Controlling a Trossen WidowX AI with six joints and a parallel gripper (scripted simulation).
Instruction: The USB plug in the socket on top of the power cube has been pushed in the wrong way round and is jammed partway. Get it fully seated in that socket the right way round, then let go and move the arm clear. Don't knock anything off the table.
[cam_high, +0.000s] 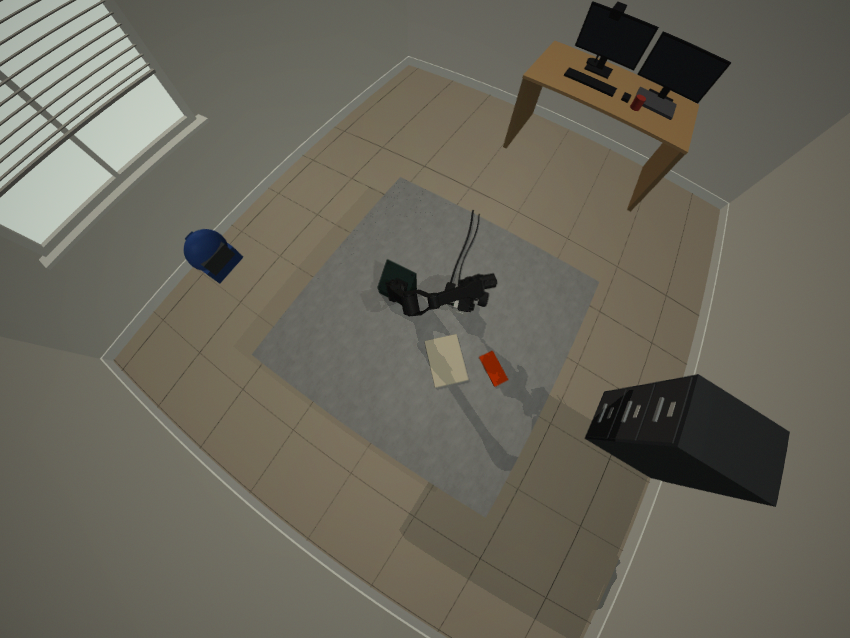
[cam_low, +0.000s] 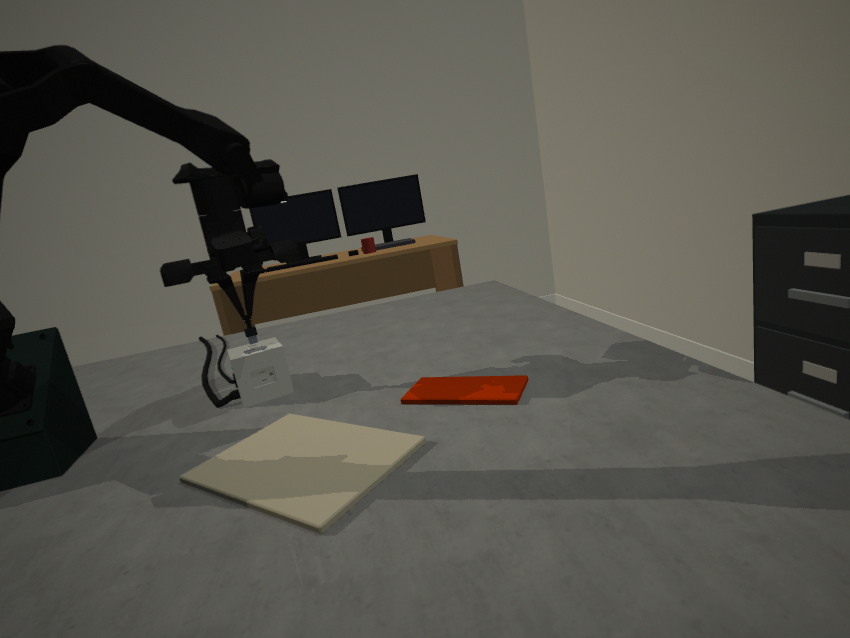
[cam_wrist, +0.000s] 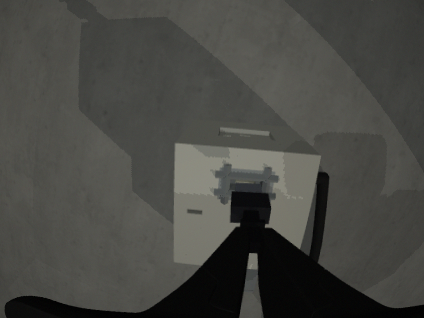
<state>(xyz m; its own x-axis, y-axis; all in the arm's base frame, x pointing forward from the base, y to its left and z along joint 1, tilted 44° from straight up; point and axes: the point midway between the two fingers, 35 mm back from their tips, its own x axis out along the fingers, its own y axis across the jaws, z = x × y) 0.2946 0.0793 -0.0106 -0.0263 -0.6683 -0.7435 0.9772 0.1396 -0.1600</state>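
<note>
Now: gripper tip 2 cm above the USB plug. Round my gripper tip: red flat slab: 26 cm ahead, 18 cm to the right, 12 cm below; then socket: 6 cm below; then beige flat board: 5 cm ahead, 25 cm to the right, 12 cm below.
</note>
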